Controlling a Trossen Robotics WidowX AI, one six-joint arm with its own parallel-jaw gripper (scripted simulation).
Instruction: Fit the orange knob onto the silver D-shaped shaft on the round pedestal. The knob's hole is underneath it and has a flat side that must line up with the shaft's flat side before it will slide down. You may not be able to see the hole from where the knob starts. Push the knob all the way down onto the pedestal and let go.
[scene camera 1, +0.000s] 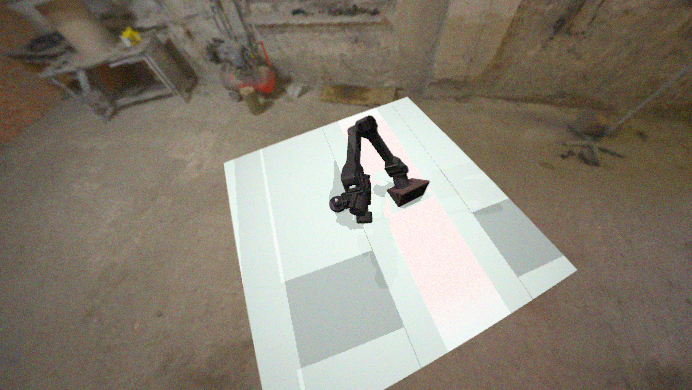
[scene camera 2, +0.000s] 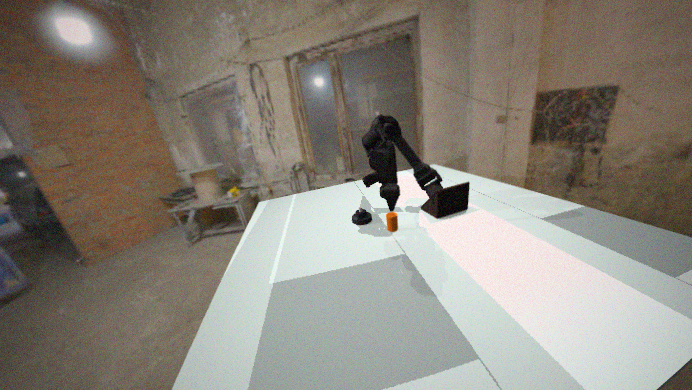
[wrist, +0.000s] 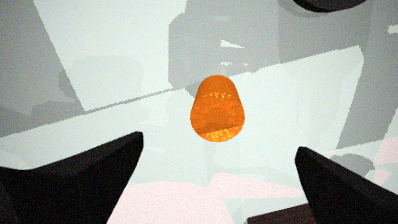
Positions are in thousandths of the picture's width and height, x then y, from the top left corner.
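There's an orange knob (wrist: 546, 516) that sits 0.14 m from the lens, and then my gripper (wrist: 552, 654), which is 0.11 m from the lens.
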